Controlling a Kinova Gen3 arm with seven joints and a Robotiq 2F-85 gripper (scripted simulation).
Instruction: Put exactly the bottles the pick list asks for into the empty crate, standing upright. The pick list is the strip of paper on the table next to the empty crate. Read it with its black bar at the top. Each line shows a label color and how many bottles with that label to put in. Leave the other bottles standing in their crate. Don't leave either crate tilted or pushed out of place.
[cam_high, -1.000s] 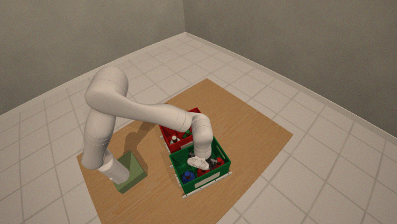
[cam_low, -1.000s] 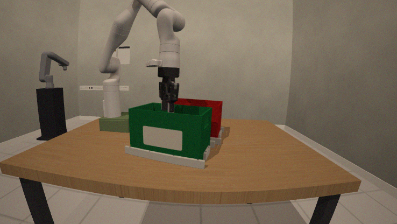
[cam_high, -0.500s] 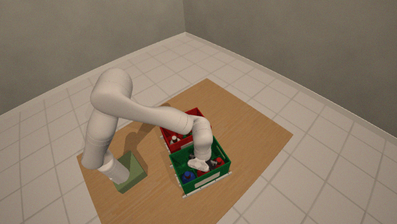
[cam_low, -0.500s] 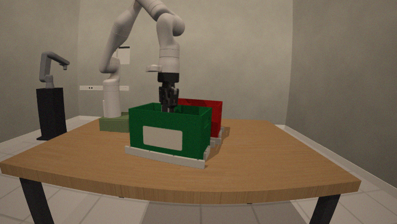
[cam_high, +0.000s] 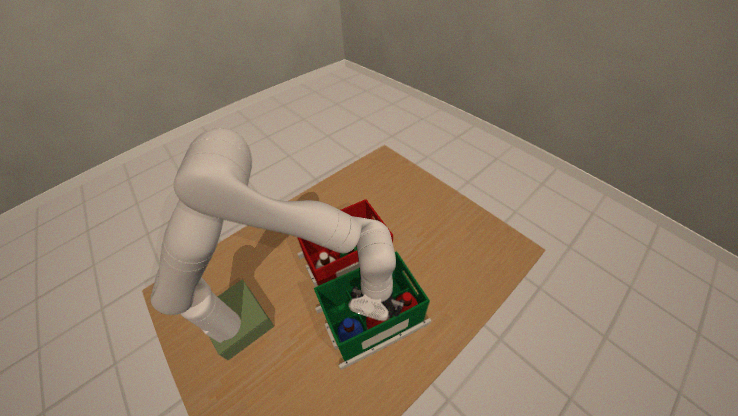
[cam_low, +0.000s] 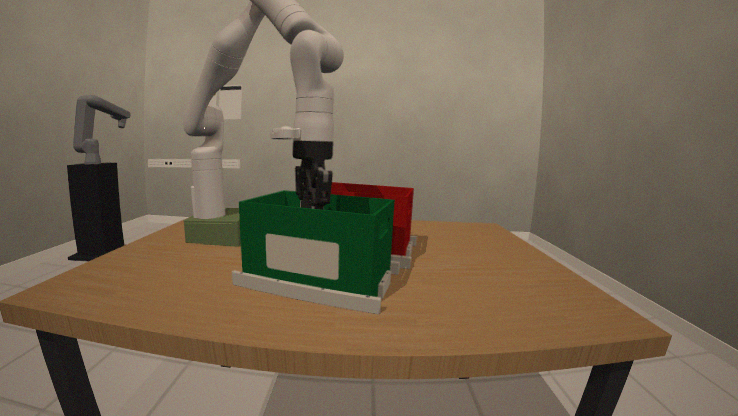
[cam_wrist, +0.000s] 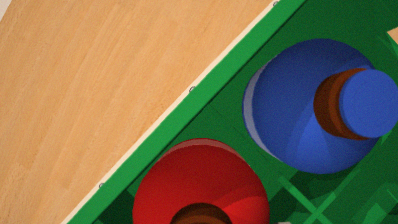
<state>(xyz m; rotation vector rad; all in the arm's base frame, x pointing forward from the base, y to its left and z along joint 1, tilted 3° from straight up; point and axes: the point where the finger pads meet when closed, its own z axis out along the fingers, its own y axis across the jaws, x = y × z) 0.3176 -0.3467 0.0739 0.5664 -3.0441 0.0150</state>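
Now: hand 70 mm above the red-label bottle. Round my hand: green crate: 70 mm below, 40 mm to the left, 20 mm ahead; red-labelled bottle: 80 mm ahead, 70 mm below, 40 mm to the right; blue-label bottle: 80 mm behind, 70 mm below, 40 mm to the left.
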